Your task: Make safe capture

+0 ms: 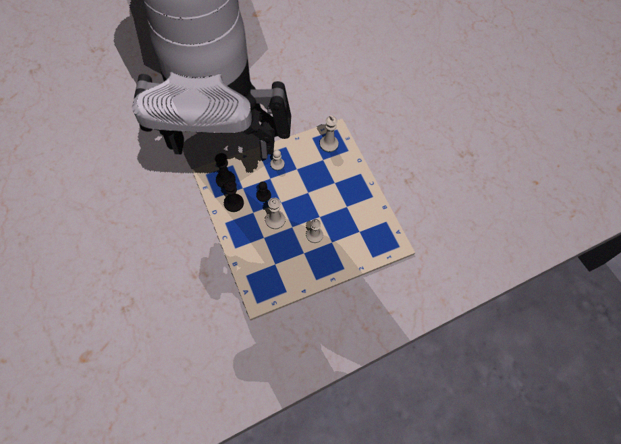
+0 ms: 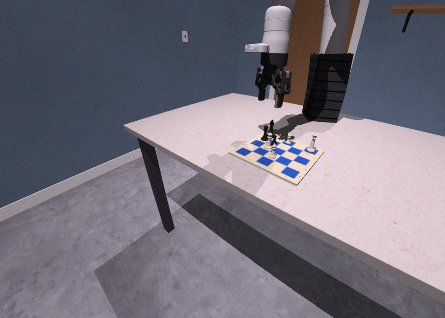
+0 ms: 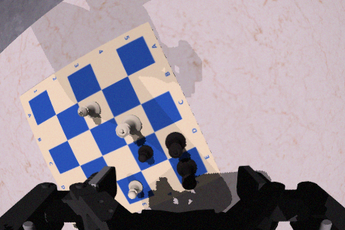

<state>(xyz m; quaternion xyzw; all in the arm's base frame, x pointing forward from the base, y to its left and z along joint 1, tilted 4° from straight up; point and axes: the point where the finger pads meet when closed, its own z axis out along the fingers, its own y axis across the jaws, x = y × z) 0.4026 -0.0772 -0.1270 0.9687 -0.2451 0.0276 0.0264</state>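
The tall black piece is 3 cm behind my hand and 10 cm below it. Round my hand: chessboard (5 cm ahead, 7 cm to the left, 13 cm below); white pawn (3 cm behind, 7 cm to the left, 12 cm below); black pawn (1 cm ahead, 4 cm to the left, 12 cm below).
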